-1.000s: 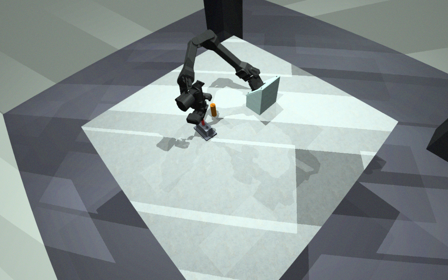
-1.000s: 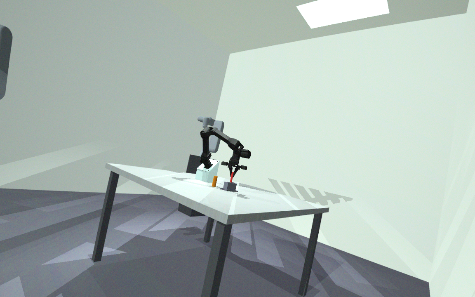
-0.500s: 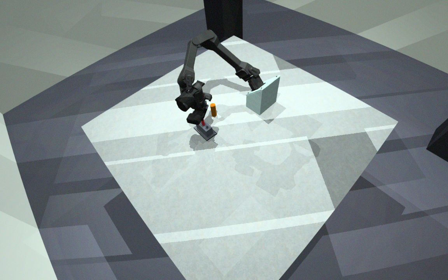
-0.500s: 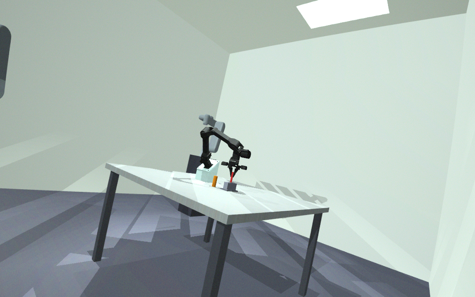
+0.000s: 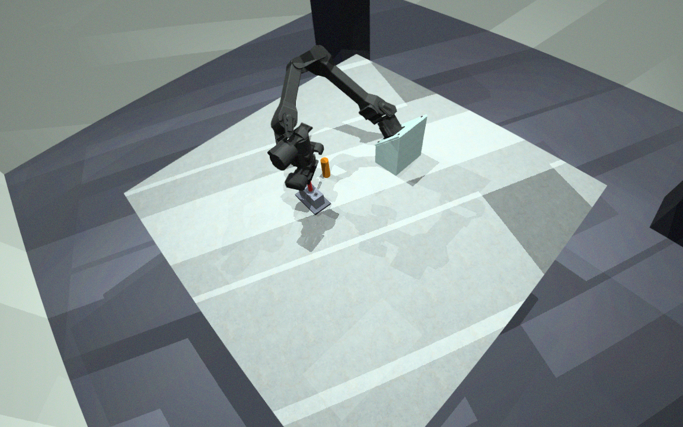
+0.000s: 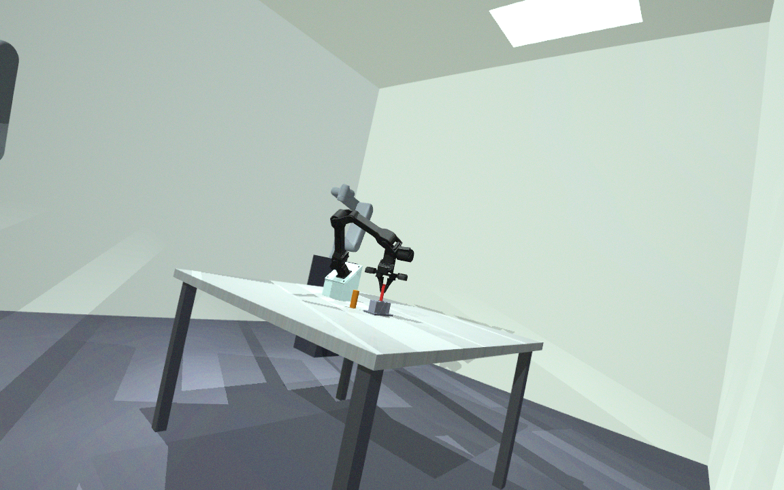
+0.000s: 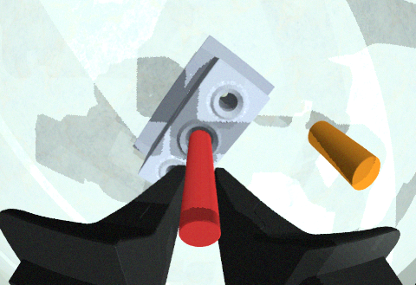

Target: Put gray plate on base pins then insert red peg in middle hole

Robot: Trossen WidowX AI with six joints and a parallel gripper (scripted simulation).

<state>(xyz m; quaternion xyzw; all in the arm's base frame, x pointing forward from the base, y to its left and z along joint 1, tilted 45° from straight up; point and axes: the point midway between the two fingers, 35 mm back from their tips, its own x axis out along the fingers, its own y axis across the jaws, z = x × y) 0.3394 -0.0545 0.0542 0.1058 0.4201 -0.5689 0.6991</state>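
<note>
Right now the red peg is right at my gripper tip. Also, from my gripper tip: orange cylinder 11 cm behind, 6 cm below, 5 cm to the right; then gray plate 5 cm below; then dark base 9 cm below.
</note>
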